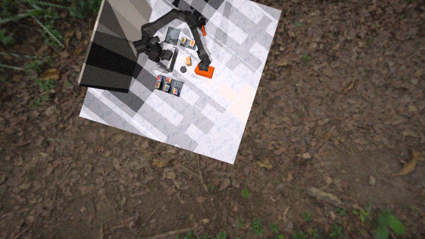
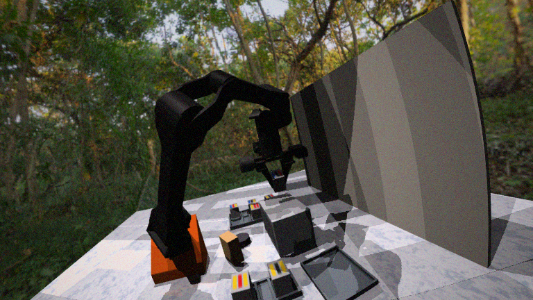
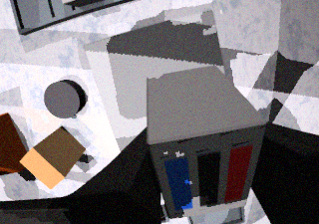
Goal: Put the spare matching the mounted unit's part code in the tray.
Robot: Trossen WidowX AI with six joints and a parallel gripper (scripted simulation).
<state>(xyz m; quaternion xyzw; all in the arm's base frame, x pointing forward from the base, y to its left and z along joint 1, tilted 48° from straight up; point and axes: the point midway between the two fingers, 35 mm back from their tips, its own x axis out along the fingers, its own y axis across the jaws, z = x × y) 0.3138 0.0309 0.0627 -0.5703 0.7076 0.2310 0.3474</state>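
The flat dark tray lies 210 mm to the right of my gripper tip, 150 mm below it and 10 mm behind it. Round my gripper tip: grey spare: 30 mm above; mounted unit: 100 mm below, 10 mm to the right, 10 mm behind; dark puck: 140 mm below, 140 mm behind, 40 mm to the left.
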